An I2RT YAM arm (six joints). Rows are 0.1 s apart.
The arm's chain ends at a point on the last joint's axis. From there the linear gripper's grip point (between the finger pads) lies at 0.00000 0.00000 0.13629 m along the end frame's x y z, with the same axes.
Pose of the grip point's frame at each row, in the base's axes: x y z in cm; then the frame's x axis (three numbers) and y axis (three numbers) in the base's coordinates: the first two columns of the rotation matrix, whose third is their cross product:
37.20 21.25 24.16 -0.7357 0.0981 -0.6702 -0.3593 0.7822 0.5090
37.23 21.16 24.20 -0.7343 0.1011 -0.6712 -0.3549 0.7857 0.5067
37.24 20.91 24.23 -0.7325 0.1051 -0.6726 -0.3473 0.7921 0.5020
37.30 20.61 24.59 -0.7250 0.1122 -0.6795 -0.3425 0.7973 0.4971
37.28 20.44 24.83 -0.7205 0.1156 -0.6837 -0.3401 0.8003 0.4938
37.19 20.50 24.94 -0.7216 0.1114 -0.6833 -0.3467 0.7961 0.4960
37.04 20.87 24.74 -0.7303 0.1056 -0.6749 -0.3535 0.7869 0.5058
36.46 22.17 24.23 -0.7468 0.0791 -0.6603 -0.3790 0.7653 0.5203
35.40 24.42 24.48 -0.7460 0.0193 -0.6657 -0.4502 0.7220 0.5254
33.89 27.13 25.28 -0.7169 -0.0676 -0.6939 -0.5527 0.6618 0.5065
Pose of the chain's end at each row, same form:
29.37 12.86 31.52 -0.7357 0.0981 -0.6702 -0.3593 0.7822 0.5090
29.34 12.84 31.57 -0.7343 0.1011 -0.6712 -0.3549 0.7857 0.5067
29.26 12.71 31.64 -0.7325 0.1051 -0.6726 -0.3473 0.7921 0.5020
29.16 12.53 31.94 -0.7250 0.1122 -0.6795 -0.3425 0.7973 0.4971
29.04 12.42 32.15 -0.7205 0.1156 -0.6837 -0.3401 0.8003 0.4938
29.02 12.39 32.24 -0.7216 0.1114 -0.6833 -0.3467 0.7961 0.4960
29.07 12.58 32.06 -0.7303 0.1056 -0.6749 -0.3535 0.7869 0.5058
29.01 13.46 31.61 -0.7468 0.0791 -0.6603 -0.3790 0.7653 0.5203
28.71 14.99 31.70 -0.7460 0.0193 -0.6657 -0.4502 0.7220 0.5254
28.10 16.95 32.26 -0.7169 -0.0676 -0.6939 -0.5527 0.6618 0.5065

